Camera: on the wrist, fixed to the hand. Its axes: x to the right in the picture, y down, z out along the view.
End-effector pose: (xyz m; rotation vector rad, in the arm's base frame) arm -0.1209 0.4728 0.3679 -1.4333 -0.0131 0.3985
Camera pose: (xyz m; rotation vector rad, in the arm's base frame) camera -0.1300 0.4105 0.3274 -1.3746 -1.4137 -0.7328
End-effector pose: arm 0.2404 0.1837 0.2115 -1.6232 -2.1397 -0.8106
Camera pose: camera 0.2751 0.1386 0.2603 -0.1572 2.3223 1.0389
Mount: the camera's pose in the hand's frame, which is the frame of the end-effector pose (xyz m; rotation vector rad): -0.0164 0.0362 -0.0635 -0.4519 -0.2829 -1.5464
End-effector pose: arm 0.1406 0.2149 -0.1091 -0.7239 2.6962 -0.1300
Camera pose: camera 0.1146 0.2544 -0.0510 -2.4943 1.3215 0.2103
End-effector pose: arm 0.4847 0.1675 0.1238 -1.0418 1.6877 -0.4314
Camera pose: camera 0.4130 0.1878 0.1315 -2.5060 0.4165 -0.7950
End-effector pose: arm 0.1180 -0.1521 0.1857 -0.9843 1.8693 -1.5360
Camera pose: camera 0.0712 -0.0980 0.1635 2.3765 -0.8470 1.0727
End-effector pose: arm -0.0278 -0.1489 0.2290 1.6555 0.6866 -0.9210
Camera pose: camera 0.0074 -0.0970 0.2700 0.3221 1.8460 -1.7801
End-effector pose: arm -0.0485 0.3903 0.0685 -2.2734 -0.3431 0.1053
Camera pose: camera -0.0447 0.3169 0.0830 -1.7640 -2.2799 -0.4893
